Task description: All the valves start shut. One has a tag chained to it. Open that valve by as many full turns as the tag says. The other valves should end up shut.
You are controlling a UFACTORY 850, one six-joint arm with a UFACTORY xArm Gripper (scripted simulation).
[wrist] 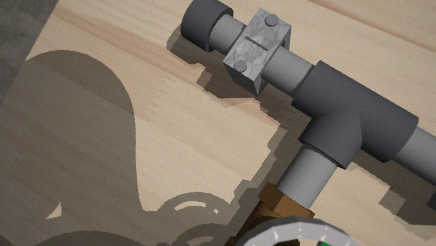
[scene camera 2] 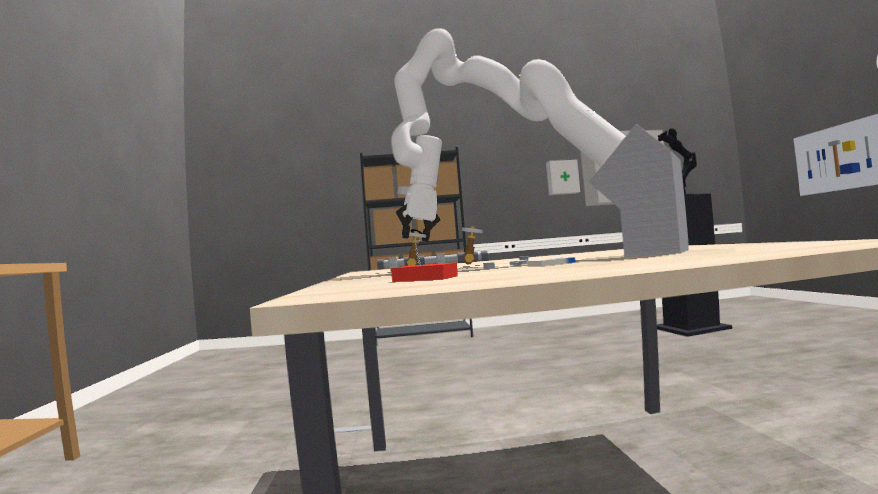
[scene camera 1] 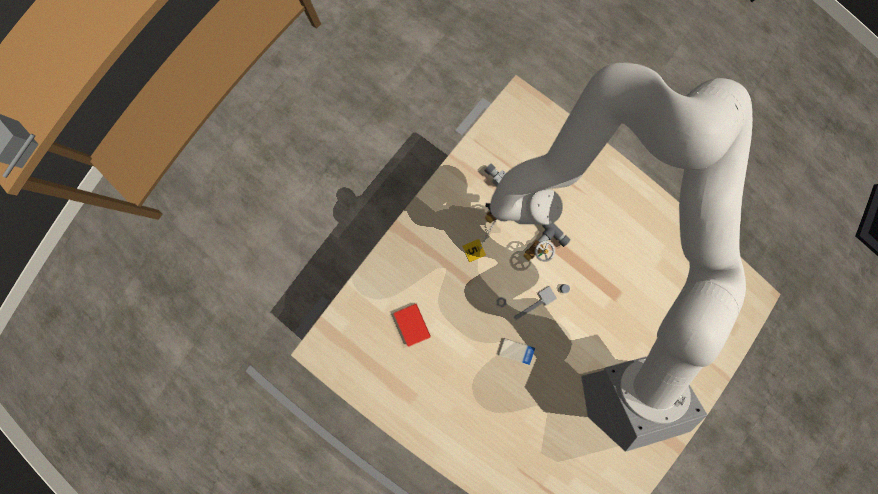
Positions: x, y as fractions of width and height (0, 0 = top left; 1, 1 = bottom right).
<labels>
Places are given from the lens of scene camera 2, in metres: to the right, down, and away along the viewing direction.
red block (scene camera 2: 0.51, 0.55): 0.01, 0.05, 0.94
</labels>
